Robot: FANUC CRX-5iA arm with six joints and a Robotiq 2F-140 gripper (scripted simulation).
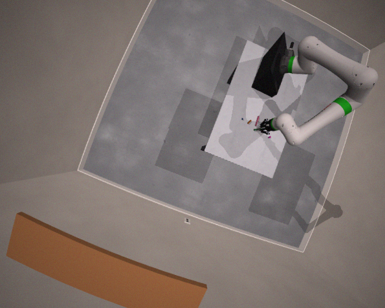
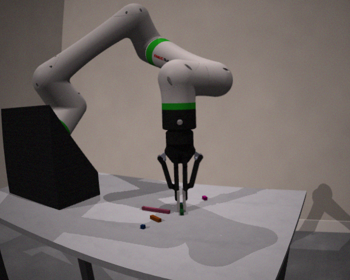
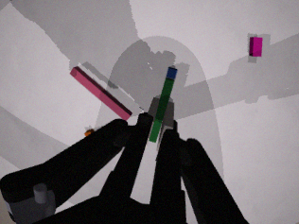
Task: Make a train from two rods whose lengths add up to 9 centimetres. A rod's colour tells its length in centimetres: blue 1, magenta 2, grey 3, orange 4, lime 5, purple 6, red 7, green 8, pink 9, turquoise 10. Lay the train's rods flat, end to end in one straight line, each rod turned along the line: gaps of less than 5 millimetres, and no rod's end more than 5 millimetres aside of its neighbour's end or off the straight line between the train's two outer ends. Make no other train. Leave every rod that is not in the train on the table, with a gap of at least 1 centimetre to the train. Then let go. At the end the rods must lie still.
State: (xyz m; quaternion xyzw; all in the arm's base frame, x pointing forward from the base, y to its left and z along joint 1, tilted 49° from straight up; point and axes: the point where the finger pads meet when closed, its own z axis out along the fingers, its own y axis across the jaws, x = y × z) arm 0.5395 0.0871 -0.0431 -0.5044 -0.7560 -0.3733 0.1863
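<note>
The green rod lies 30 mm below my hand. From my hand the other things lie so: pink rod (70 mm behind, 30 mm to the right, 30 mm below); then orange rod (100 mm to the right, 40 mm behind, 30 mm below); then magenta rod (130 mm to the left, 30 mm below, 30 mm ahead).
</note>
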